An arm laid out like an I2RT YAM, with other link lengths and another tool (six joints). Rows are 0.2 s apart.
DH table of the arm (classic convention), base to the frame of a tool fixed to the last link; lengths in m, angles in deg. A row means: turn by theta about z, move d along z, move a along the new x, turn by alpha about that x. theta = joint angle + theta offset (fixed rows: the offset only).
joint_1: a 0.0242; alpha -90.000; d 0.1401; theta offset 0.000
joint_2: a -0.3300; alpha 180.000; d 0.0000; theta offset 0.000
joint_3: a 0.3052; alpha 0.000; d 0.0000; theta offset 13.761
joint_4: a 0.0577; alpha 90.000; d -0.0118; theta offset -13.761
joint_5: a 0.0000; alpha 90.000; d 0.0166; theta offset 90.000
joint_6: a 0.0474; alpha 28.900; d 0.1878; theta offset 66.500
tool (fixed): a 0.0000; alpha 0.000; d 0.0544; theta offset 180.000
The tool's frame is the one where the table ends.
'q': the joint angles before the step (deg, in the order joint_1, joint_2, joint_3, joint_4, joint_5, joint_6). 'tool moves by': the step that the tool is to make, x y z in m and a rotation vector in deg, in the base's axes. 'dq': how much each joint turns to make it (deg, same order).
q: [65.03, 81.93, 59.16, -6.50, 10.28, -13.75]
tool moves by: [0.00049, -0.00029, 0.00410, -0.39, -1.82, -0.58]
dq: [0.94, -0.02, -0.13, 0.69, 2.21, -0.87]
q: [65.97, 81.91, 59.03, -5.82, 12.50, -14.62]
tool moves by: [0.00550, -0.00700, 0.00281, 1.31, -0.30, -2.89]
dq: [0.12, -0.38, -0.62, 1.15, 2.53, 1.70]
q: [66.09, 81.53, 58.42, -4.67, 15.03, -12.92]
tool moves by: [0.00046, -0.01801, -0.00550, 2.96, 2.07, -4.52]
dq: [-0.04, -1.94, -2.65, 1.17, 2.54, 5.01]
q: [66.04, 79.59, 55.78, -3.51, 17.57, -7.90]
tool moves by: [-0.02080, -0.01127, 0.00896, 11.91, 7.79, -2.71]
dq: [-0.42, -6.21, -3.90, 1.98, -3.03, 12.29]
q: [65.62, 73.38, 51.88, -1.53, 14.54, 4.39]
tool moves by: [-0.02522, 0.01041, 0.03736, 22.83, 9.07, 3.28]
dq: [-3.73, -8.21, -7.46, 13.49, -11.72, 15.73]
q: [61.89, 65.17, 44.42, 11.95, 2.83, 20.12]
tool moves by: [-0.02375, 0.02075, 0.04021, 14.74, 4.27, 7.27]
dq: [-2.48, -2.01, -3.28, 12.52, -10.34, 10.38]
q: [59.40, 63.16, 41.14, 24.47, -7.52, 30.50]
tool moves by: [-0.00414, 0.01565, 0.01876, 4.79, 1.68, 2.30]
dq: [-0.06, 1.94, 1.02, 4.80, -2.06, 4.10]
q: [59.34, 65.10, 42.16, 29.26, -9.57, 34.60]
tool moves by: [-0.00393, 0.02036, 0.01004, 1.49, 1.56, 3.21]
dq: [-0.10, 3.22, 2.95, 1.24, -3.04, 2.53]
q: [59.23, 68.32, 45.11, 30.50, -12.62, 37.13]
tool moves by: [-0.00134, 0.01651, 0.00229, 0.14, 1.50, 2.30]
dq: [-0.09, 2.92, 2.61, 0.06, -2.21, 1.70]
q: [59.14, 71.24, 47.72, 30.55, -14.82, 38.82]
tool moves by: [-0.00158, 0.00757, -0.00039, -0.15, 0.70, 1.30]
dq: [-0.06, 1.32, 1.15, -0.13, -1.29, 0.71]
